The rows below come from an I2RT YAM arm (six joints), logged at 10 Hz.
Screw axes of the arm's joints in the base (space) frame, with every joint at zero. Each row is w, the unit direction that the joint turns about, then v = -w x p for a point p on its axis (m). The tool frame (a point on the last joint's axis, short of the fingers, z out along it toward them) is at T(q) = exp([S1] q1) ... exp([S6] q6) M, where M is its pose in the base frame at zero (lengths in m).
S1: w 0 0 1 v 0 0 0
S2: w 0 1 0 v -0.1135 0 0.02
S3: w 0 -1 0 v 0.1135 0 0.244
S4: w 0 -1 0 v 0.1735 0 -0.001
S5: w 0 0 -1 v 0 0.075 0
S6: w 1 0 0 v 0 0.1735 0
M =
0 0 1 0.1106
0 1 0 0
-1 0 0 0.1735
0 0 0 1
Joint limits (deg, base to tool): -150..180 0..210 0..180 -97..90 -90..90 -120..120
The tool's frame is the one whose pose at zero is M.
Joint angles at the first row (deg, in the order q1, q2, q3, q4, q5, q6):
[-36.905, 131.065, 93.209, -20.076, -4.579, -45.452]
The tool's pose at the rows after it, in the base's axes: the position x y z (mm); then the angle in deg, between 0 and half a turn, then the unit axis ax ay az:
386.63, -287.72, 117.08, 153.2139, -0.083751, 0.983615, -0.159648
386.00, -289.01, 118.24, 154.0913, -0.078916, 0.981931, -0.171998
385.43, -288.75, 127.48, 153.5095, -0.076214, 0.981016, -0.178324
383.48, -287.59, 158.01, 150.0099, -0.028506, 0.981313, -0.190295
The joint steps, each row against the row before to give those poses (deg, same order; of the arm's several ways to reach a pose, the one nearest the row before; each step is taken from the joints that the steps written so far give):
[-0.066, -0.022, 0.021, 0.023, 0.306, -0.021]
[-0.043, -0.131, 0.000, 0.153, 1.683, 0.022]
[0.000, -1.180, 0.000, -0.262, 0.219, 0.262]
[-0.001, -3.826, 0.000, -0.198, 0.393, 5.508]

